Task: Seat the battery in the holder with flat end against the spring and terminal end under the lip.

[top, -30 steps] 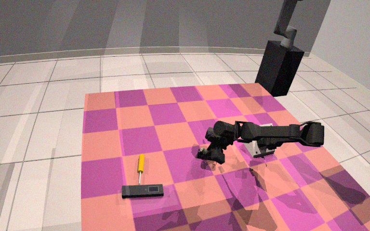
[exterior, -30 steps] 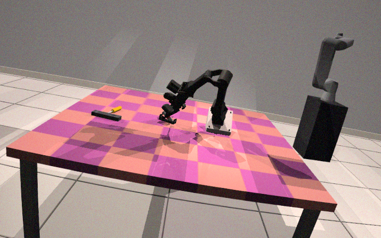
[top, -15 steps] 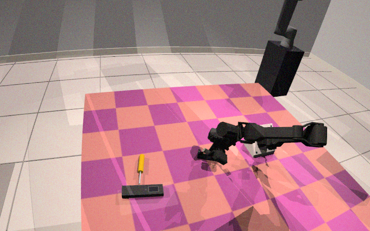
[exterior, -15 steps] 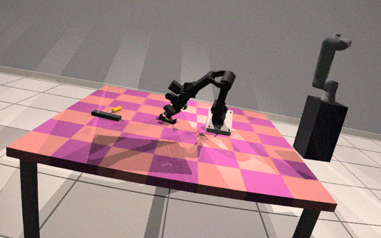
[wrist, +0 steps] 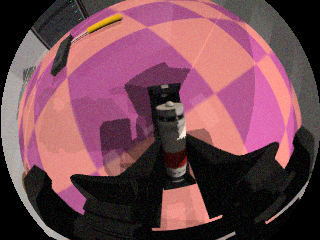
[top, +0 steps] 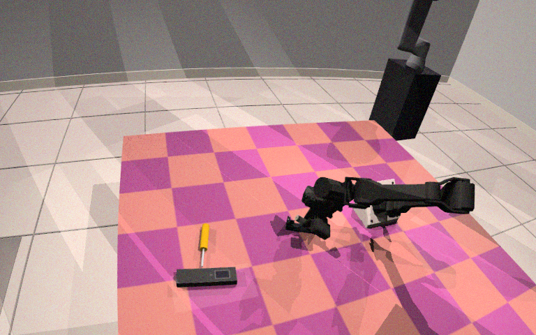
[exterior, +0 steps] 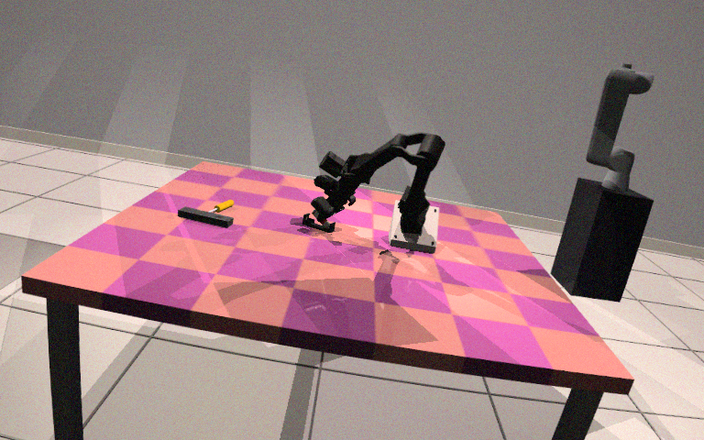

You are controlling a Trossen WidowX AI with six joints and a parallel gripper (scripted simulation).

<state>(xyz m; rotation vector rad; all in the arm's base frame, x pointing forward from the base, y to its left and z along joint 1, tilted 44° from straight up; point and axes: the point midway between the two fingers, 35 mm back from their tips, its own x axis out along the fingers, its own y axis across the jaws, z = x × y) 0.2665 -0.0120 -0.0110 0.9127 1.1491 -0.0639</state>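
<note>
My gripper tip is 1 cm below the battery. Round my gripper tip: yellow-handled screwdriver: 32 cm ahead, 1 cm below.
</note>
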